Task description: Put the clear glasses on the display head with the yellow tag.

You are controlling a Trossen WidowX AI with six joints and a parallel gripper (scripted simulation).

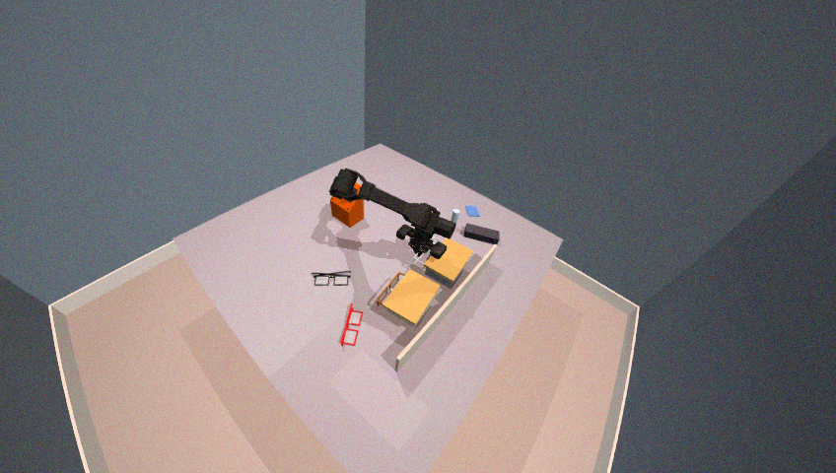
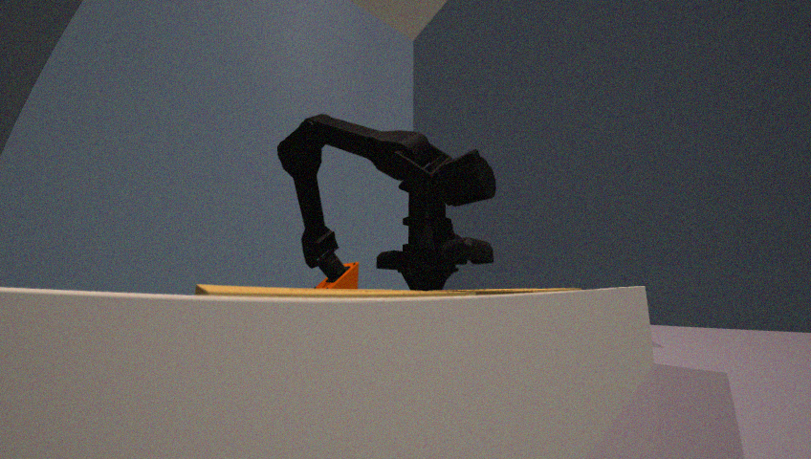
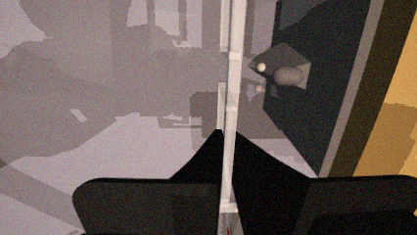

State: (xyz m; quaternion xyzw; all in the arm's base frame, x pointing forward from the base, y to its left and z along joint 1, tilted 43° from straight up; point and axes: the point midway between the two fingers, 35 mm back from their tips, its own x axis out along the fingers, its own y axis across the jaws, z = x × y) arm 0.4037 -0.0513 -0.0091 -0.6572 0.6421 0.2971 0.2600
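My gripper tip is 8 cm short of the grey display head, 4 cm to the right of it and 1 cm above it. The rest, counted from my gripper tip: long low wall (21 cm ahead, 7 cm to the right, 1 cm below); then small stand (27 cm to the left, 10 cm behind, 4 cm below); then black box (35 cm to the left, 12 cm ahead, 5 cm below).
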